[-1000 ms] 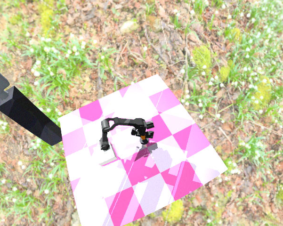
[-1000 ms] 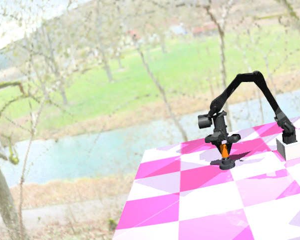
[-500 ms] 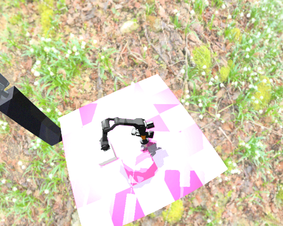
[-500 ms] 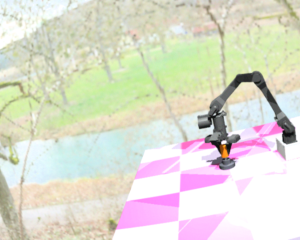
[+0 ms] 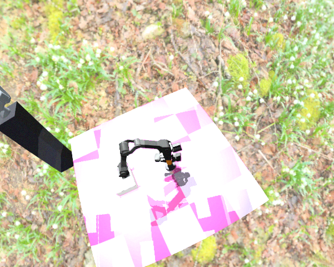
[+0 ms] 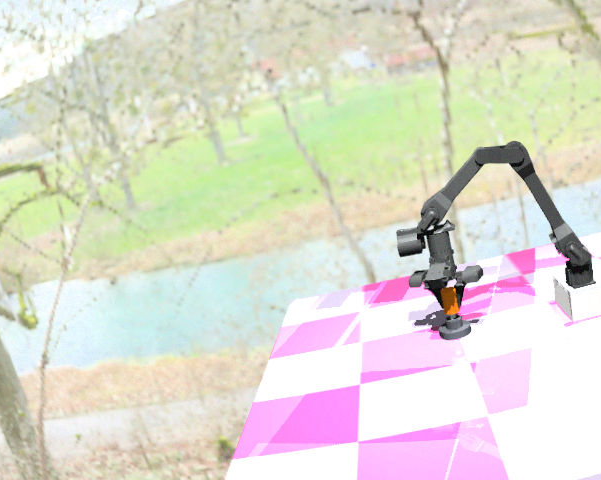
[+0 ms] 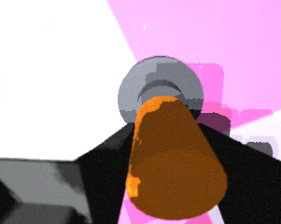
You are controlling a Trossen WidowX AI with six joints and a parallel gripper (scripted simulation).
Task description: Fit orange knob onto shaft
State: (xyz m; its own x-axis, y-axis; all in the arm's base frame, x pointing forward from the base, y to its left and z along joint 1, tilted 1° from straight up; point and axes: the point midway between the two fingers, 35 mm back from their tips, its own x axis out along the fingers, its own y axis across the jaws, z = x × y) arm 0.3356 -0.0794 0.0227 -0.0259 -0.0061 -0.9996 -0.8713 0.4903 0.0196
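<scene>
Right now my gripper tip is 3 cm below the orange knob. Also, from my gripper tip: round pedestal 4 cm below.
</scene>
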